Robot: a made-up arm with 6 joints.
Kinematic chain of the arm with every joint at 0, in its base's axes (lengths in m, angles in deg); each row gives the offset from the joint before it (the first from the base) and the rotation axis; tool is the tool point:
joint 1: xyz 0 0 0.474 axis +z
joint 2: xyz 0 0 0 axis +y
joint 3: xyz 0 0 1.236 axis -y
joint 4: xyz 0 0 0 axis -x
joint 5: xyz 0.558 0 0 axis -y
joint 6: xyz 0 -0.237 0 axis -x
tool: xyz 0 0 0
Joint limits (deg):
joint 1: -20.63..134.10
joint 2: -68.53..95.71
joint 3: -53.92..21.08
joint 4: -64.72..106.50
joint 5: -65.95..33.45
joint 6: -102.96..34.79
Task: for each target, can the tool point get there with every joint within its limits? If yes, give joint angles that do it. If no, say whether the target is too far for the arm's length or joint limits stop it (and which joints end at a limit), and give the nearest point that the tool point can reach.
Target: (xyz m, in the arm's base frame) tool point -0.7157 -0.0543 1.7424
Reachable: yes | joints -2.01 -53.44 -12.96 70.44 -53.50 1.65
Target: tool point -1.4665 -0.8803 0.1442
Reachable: no: joint limits stop it (at a limit: joint 2, joint 3) | nearest point -0.4882 -0.2930 0.8660 | short by 1.350 m
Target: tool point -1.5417 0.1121 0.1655
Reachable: no: joint limits stop it (at a limit: joint 1, joint 4) | nearest point -0.8510 0.7814 0.1655 | short by 0.962 m
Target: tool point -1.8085 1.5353 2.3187
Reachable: no: too far | nearest point -0.9685 0.9389 1.5274 | short by 1.299 m
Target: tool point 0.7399 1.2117 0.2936
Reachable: yes | joints 63.52 72.80 -14.03 59.02 -5.15 -62.50
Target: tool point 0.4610 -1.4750 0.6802
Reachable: no: joint limits stop it (at a limit: joint 2, joint 3) | nearest point 0.4127 -1.3204 1.4860 | short by 0.822 m
